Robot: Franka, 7 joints.
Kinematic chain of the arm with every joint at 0, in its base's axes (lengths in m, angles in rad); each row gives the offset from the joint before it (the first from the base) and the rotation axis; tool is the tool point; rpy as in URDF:
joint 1: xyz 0 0 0.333 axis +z
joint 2: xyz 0 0 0 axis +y
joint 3: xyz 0 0 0.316 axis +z
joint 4: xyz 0.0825 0 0 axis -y
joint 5: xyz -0.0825 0 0.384 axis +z
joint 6: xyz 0 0 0 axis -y
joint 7: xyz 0.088 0 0 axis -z
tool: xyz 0 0 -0.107 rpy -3.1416 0 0
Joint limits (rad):
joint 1: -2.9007..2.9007
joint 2: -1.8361..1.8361
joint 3: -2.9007..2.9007
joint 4: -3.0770..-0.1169
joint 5: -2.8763..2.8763
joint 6: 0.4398..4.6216
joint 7: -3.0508..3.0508
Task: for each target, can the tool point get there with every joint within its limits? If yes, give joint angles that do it. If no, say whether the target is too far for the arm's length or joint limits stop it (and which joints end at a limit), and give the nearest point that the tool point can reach.
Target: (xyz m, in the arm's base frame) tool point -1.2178 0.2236 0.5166
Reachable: no: too far | nearest point -0.8347 0.1533 0.4588 | short by 0.394 m
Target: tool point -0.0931 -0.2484 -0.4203
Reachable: no: joint limits stop it (at a limit: joint 2) | nearest point -0.0937 -0.2501 -0.3605 | short by 0.060 m
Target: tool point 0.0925 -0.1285 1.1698
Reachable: yes | joints -0.3417 -0.2187 -0.3121 -0.6360 2.1572 2.3750 0.9381
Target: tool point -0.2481 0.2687 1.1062
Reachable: yes | joints -1.2569 -0.1857 -2.4405 -0.4569 -1.5016 2.4416 -0.5037
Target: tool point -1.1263 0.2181 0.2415
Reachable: no: too far | nearest point -0.8396 0.1626 0.2648 | short by 0.293 m
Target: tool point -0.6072 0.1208 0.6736
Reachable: yes | joints 2.0687 0.5912 1.4797 -1.5533 -2.3703 1.0508 -2.1770
